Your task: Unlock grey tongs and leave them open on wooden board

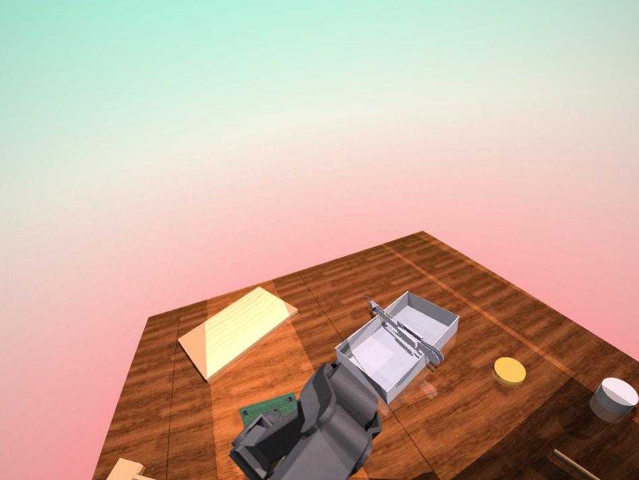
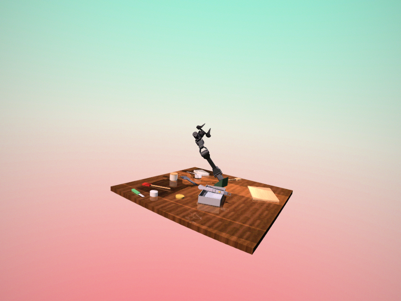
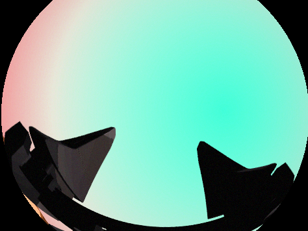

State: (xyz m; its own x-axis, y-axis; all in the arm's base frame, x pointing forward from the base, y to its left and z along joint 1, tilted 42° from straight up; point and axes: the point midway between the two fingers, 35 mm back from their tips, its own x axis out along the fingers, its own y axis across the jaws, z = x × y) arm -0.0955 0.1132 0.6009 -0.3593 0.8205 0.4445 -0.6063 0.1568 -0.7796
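Right now my gripper tip is 580 mm short of the grey roasting tin, 360 mm to the right of it and 560 mm above it. From my gripper tip the other things lie so: red spatula (670 mm ahead, 180 mm to the right, 580 mm below); yellow lock piece (580 mm ahead, 420 mm to the left, 520 mm below); wooden board (180 mm ahead, 720 mm to the left, 580 mm below).
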